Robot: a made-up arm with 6 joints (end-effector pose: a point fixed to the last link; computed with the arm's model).
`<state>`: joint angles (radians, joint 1 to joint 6).
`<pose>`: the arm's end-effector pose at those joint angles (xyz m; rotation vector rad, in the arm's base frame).
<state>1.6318 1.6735 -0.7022 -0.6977 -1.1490 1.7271</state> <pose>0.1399 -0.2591 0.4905 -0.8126 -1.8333 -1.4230</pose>
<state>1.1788 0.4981 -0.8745 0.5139 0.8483 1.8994</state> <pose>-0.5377 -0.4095 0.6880 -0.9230 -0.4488 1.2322</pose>
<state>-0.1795 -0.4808 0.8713 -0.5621 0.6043 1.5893</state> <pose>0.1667 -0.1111 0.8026 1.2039 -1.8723 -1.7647</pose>
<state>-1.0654 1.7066 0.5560 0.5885 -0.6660 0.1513</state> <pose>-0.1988 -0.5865 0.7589 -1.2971 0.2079 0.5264</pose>
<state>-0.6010 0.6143 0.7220 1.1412 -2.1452 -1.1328</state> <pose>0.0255 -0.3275 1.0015 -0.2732 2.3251 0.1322</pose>
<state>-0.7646 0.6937 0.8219 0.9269 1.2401 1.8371</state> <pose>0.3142 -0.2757 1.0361 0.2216 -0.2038 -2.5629</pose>
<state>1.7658 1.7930 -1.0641 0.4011 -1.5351 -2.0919</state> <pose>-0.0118 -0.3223 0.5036 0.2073 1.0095 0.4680</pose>
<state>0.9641 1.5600 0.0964 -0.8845 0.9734 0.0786</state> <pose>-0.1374 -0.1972 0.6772 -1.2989 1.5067 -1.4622</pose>
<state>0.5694 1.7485 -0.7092 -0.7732 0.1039 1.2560</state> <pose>-0.2463 -0.2728 0.5767 -1.4298 0.2379 -0.0261</pose>
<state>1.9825 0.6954 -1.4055 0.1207 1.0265 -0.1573</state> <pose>-0.3847 -0.2472 0.4452 -1.3873 0.7169 -0.2137</pose>
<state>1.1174 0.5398 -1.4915 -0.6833 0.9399 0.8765</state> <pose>-0.1881 -0.2804 0.7840 -0.3914 1.4213 1.1216</pose>
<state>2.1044 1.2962 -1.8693 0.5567 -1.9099 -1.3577</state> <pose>-0.1680 -0.2755 0.3997 0.7979 0.8056 1.2699</pose>
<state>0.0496 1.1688 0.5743 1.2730 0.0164 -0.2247</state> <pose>-0.2914 -0.6460 0.9226 -2.1636 -0.2616 0.2243</pose>
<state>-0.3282 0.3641 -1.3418 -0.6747 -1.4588 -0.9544</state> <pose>-0.1348 -0.1236 0.6386 0.1597 -1.4545 1.6676</pose>
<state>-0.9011 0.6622 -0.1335 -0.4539 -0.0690 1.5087</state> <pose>0.0061 -0.2157 0.9122 -1.3346 1.5572 1.5001</pose>
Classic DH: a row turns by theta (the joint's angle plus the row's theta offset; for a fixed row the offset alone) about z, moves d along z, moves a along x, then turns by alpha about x. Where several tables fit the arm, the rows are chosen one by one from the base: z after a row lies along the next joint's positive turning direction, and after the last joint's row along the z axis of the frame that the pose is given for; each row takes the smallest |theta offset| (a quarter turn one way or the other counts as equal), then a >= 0, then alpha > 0; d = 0 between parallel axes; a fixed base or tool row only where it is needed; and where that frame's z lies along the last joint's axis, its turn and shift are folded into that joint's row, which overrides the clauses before.
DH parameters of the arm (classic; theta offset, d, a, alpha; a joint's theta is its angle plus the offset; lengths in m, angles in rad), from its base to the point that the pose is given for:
base (fixed): 0 0.623 -0.079 1.5708
joint 1: -0.4575 0.1628 0.0371 -0.6127
joint 2: 0.5417 0.0486 0.0422 -1.0287
joint 3: 1.0646 0.2592 -0.2462 1.5188
joint 4: -1.56 0.0058 0.0653 -1.7756
joint 5: 0.0531 0.2222 -0.138 1.5708
joint 6: 1.5708 -0.062 0.1 1.5708
tool (fixed): 3.1416 0.021 0 0

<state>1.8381 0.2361 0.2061 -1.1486 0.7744 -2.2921</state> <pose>-0.2443 -0.3526 0.6542 -0.8356 -1.1977 0.7534</pose>
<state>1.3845 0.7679 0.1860 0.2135 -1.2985 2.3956</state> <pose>-0.1602 -0.4279 0.4521 -1.7890 -2.5626 -0.1632</pose>
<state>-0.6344 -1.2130 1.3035 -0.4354 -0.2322 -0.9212</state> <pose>0.0861 -0.2992 0.6380 2.2435 -0.2608 -0.2919</pose>
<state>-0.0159 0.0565 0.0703 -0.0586 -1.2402 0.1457</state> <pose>-0.1907 -0.1328 0.7890 -1.5620 1.2336 -0.8967</pose>
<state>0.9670 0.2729 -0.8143 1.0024 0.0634 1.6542</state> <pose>-0.6399 -0.3376 0.6462 -0.7294 -0.7395 0.5469</pose>
